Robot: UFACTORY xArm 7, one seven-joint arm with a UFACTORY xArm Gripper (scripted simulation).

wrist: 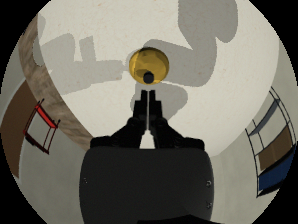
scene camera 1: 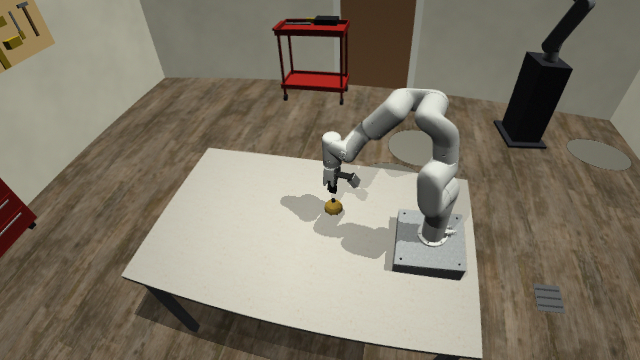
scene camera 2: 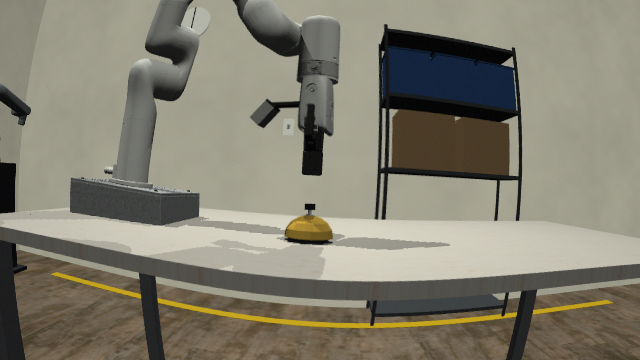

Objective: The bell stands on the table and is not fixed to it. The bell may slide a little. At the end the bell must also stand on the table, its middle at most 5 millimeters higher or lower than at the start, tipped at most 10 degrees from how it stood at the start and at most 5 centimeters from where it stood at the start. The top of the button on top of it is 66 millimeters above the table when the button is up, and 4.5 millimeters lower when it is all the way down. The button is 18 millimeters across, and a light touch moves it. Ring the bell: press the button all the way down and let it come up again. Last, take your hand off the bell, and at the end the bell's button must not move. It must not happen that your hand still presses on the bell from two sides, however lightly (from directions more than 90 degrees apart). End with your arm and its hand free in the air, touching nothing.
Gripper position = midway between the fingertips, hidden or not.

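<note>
My gripper (scene camera 2: 311, 175) (wrist: 148, 98) is visible, as is a bell (scene camera 2: 311, 229) (wrist: 148, 59).
</note>
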